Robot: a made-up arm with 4 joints.
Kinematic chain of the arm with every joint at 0, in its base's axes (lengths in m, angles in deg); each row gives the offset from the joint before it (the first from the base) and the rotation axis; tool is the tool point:
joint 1: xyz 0 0 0.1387 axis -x
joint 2: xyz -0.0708 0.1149 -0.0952 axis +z
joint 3: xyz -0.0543 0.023 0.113 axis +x
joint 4: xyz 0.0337 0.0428 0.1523 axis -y
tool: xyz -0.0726 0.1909 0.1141
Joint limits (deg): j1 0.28..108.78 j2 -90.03..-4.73 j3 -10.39..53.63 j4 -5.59..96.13
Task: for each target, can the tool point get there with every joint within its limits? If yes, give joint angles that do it. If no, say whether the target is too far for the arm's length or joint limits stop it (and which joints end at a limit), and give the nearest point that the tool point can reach.
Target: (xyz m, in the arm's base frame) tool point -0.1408 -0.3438 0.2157
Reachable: no: joint limits stop it (at a limit: joint 1, joint 2, joint 3, joint 4) | nearest point -0.1571 0.0655 0.5062 | short by 0.502 m
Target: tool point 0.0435 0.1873 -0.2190
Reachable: yes | joints 99.51 -70.06 24.06 61.42
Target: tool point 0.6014 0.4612 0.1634
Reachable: no: too far | nearest point 0.2312 0.3132 0.1555 | short by 0.399 m
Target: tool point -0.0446 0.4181 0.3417
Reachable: yes | joints 15.13 -35.49 10.57 12.09
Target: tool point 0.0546 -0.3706 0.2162
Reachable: no: joint limits stop it (at a limit: joint 1, joint 2, joint 3, joint 4) | nearest point 0.1944 -0.0374 -0.1032 | short by 0.482 m
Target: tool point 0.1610 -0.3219 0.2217
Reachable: no: joint limits stop it (at a limit: joint 1, joint 2, joint 3, joint 4) | nearest point 0.1944 -0.0374 -0.1032 | short by 0.433 m
